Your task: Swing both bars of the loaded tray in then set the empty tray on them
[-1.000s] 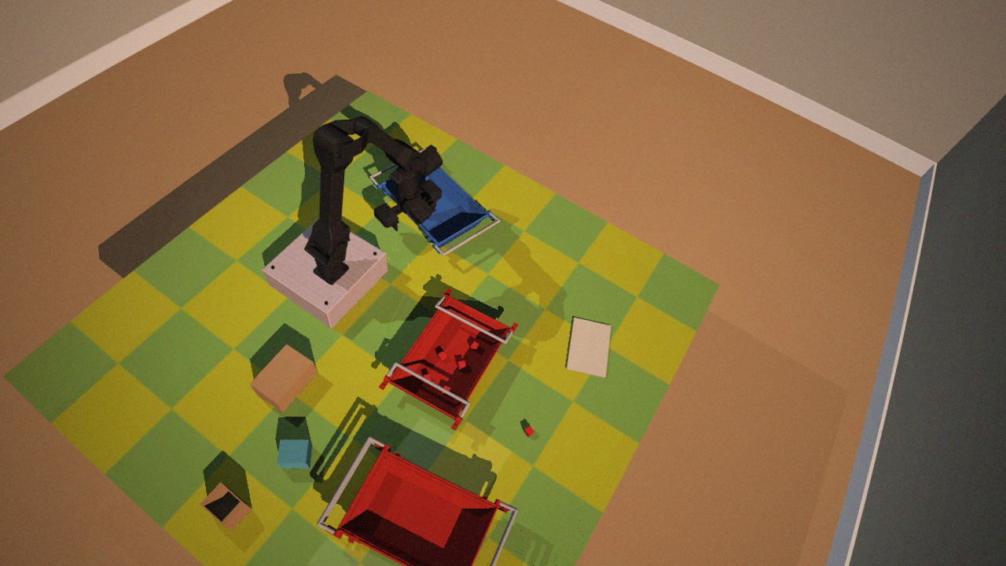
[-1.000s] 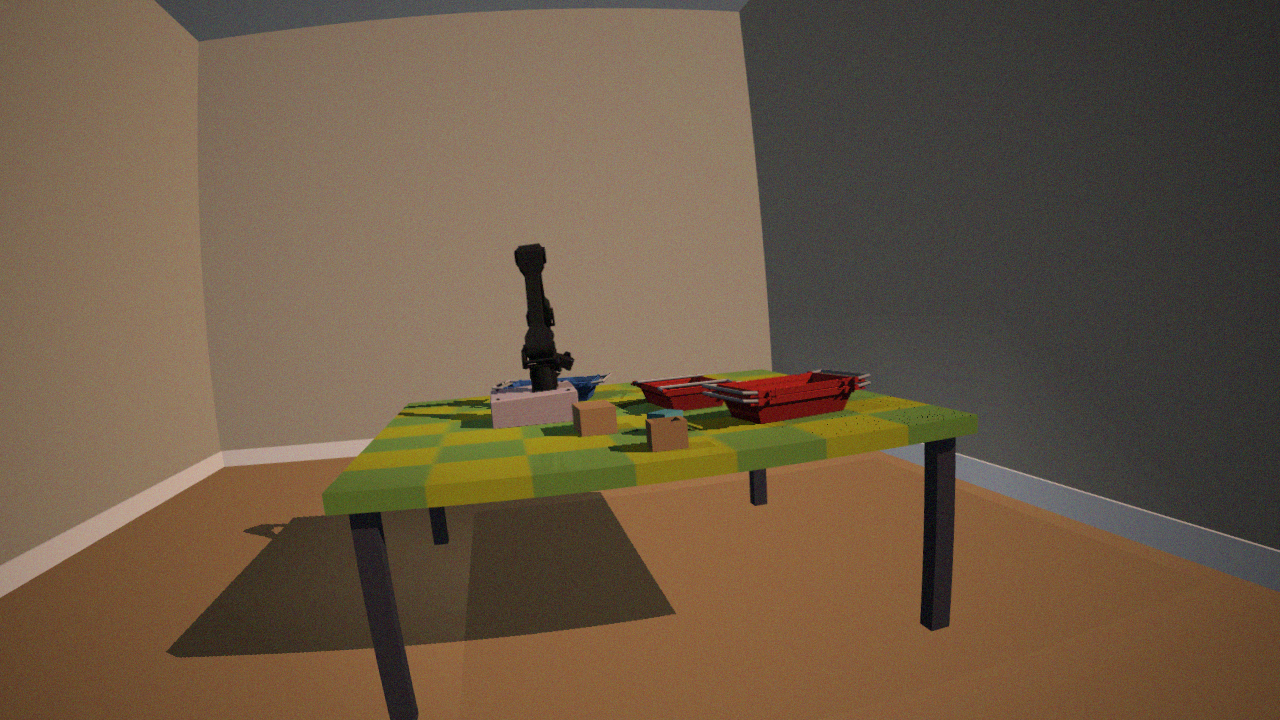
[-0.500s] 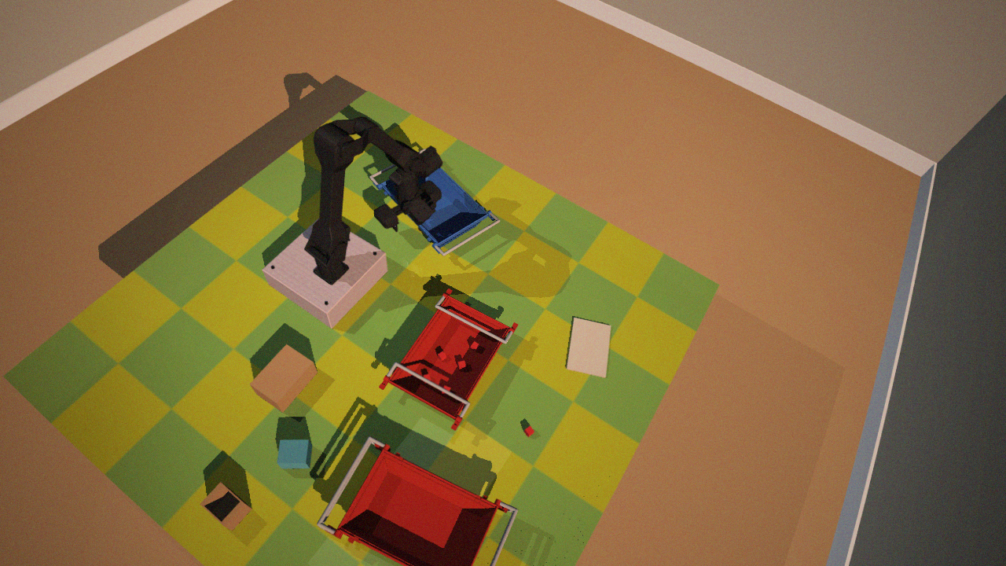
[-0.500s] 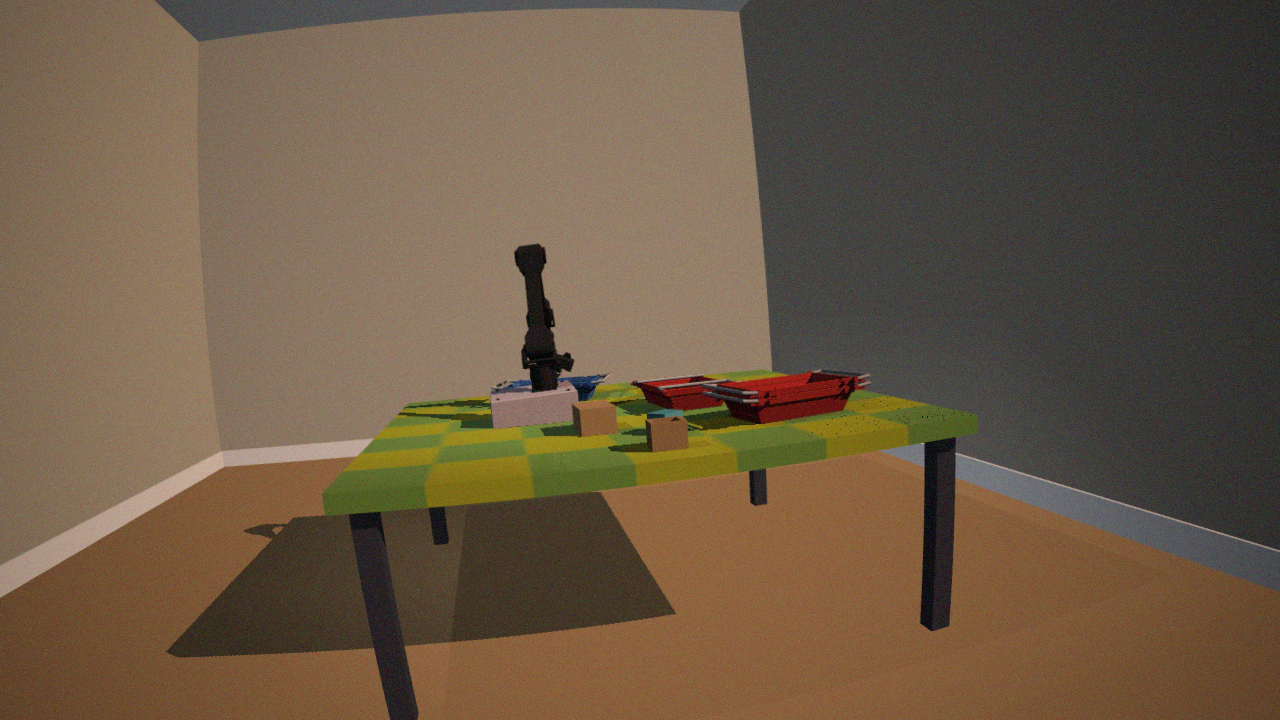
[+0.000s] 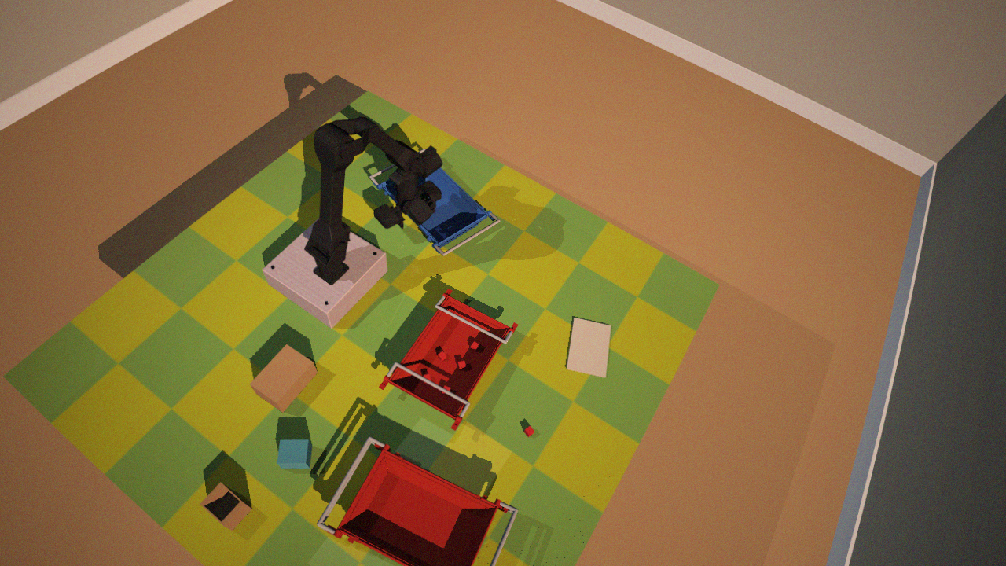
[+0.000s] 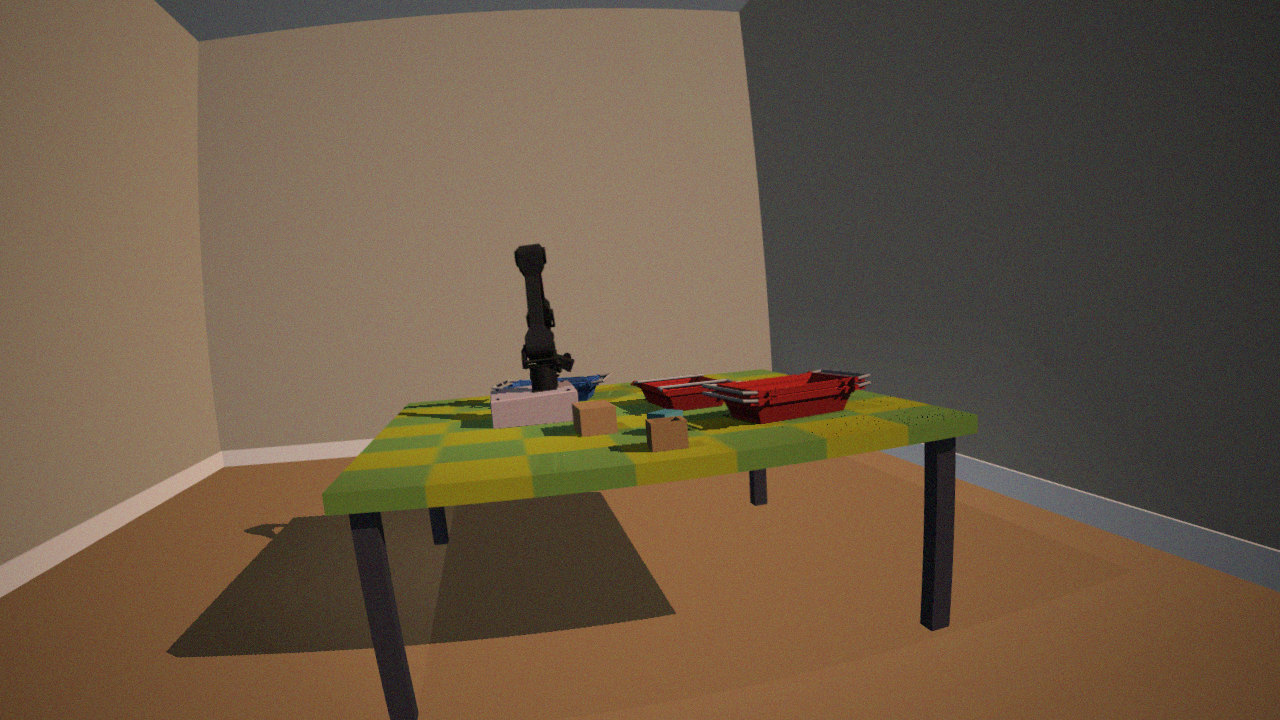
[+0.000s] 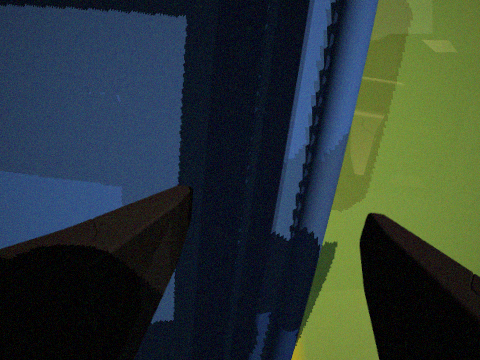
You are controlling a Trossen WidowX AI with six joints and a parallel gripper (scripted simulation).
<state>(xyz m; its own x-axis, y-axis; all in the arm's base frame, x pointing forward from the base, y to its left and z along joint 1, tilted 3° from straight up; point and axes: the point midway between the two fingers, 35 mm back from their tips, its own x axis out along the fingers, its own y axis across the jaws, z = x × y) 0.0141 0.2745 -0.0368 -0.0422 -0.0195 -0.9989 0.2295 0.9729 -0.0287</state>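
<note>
Now: gripper tip 80 mm to the right of the blue tray, 30 mm below it and 20 mm short of it. From my gripper tip the other things lie so: teal cube (650 mm to the right, 230 mm ahead, 10 mm above); then flat plate (600 mm ahead, 10 mm to the right, 10 mm below); then small red block (600 mm ahead, 290 mm to the right).
</note>
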